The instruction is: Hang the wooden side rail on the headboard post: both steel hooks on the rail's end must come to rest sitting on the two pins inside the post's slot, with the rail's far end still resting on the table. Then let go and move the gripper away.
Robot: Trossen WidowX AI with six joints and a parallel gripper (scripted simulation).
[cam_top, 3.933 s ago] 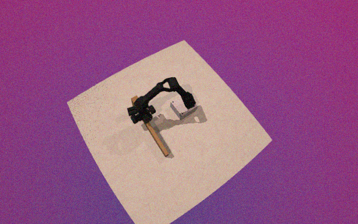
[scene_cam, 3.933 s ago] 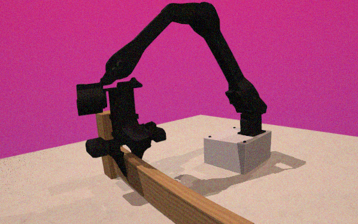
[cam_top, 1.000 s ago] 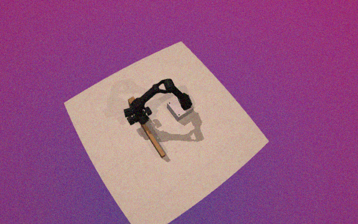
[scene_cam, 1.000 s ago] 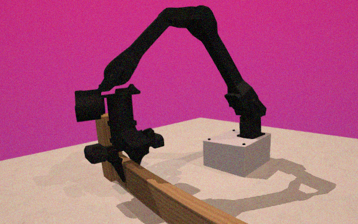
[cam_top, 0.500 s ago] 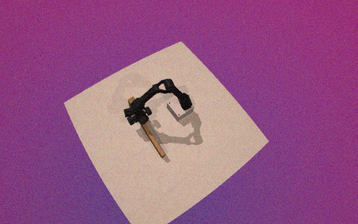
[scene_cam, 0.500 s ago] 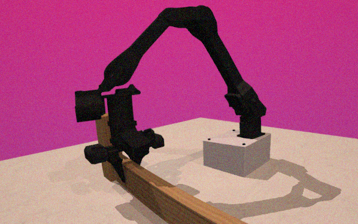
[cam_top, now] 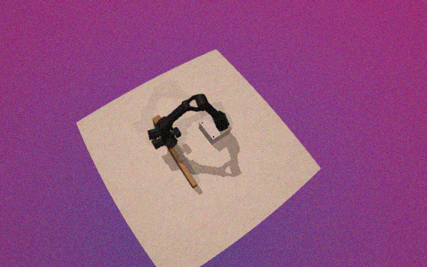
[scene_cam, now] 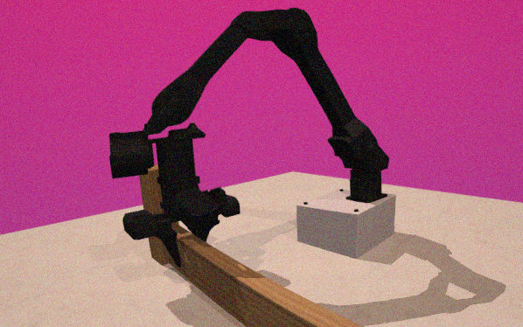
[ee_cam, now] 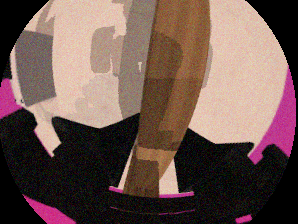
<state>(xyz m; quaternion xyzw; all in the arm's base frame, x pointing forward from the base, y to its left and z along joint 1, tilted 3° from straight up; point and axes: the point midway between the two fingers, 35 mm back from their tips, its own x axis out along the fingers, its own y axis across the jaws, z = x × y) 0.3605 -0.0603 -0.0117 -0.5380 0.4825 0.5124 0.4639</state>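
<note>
Right now my gripper tip is 11 cm to the left of the wooden headboard post, 5 cm below it and 1 cm short of it.
</note>
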